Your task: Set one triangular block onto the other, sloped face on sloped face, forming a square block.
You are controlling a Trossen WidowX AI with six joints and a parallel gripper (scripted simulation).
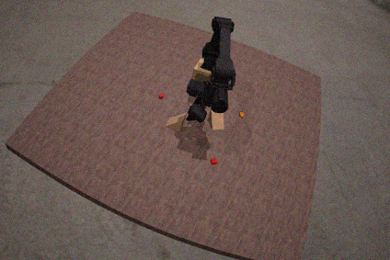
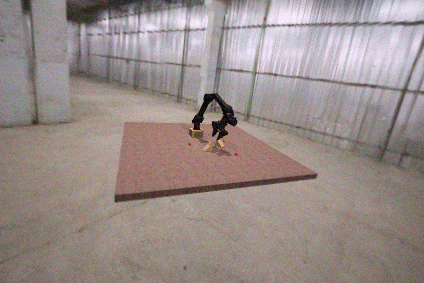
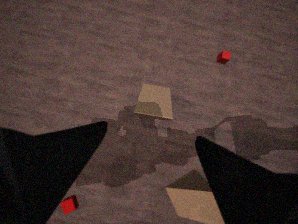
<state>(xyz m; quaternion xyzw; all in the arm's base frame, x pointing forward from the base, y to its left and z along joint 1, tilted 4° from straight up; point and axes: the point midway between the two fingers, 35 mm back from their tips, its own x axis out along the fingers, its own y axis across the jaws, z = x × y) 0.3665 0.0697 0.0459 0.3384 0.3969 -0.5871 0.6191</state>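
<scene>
Now: the tan triangular block 4 cm to the right of my gripper tip and 8 cm below it. Also, from my gripper tip: orange cube 20 cm behind, 18 cm to the left, 9 cm below; small red piece 11 cm behind, 17 cm to the right, 9 cm below.
</scene>
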